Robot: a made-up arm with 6 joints.
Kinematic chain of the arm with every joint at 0, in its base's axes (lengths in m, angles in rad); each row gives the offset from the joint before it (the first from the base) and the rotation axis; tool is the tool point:
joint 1: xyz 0 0 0.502 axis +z
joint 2: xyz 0 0 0 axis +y
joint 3: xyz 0 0 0.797 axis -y
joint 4: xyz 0 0 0 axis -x
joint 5: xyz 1.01 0 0 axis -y
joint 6: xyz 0 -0.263 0 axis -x
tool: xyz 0 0 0
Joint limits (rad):
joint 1: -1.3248..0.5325
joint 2: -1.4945..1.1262
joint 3: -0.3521..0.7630
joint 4: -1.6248..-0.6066
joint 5: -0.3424..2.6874
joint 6: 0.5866..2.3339
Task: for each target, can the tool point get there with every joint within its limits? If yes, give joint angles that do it. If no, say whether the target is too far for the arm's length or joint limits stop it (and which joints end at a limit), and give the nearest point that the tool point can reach.
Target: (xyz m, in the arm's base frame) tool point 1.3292 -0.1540 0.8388
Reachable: yes | joints 0.0131 0.4781 0.3046 -0.8611 1.3874 0.9516
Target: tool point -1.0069 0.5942 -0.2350
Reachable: no: joint limits stop it (at a limit: joint 1, joint 2, joint 3, joint 4) | nearest point 0.4678 0.2921 -0.1852 | short by 1.506 m
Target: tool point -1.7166 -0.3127 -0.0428
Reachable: no: joint limits stop it (at a limit: joint 2, joint 3, joint 4) | nearest point -1.3150 -0.2395 1.4389 | short by 1.537 m
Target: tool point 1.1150 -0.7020 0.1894
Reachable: yes | joints -0.5245 0.9271 0.3162 -1.3822 1.6543 1.9679
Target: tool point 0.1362 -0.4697 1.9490
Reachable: yes | joints -1.0204 -0.3698 0.6004 -1.0557 1.5503 1.8898
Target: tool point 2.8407 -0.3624 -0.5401
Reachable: no: too far | nearest point 1.5576 -0.1987 0.2401 | short by 1.511 m
